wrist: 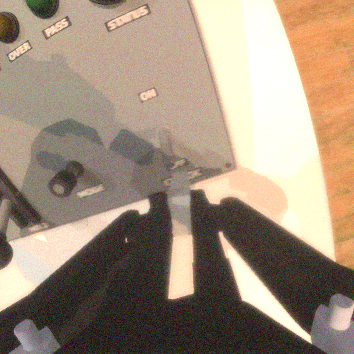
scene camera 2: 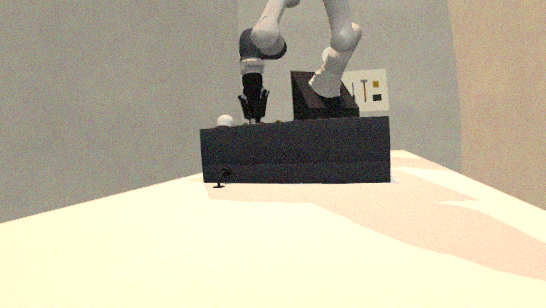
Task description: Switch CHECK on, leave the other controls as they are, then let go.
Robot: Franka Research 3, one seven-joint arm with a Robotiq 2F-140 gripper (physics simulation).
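The CHECK switch is a small pale toggle near the corner of the grey panel in the wrist view. Its lever lies toward the OFF label, away from the ON label. The CHECK label is partly hidden by the fingertips. My gripper is shut and empty. In the wrist view its tips are by the CHECK label, on the OFF side of the toggle. In the scene view they are low over the top of the dark console; contact with it cannot be told.
A black MODE knob is beside the toggle, and a ball-ended lever is at the left edge. A green PASS lamp and an amber OVER lamp are farther up. A white dome and a dark sloped box show in the scene view.
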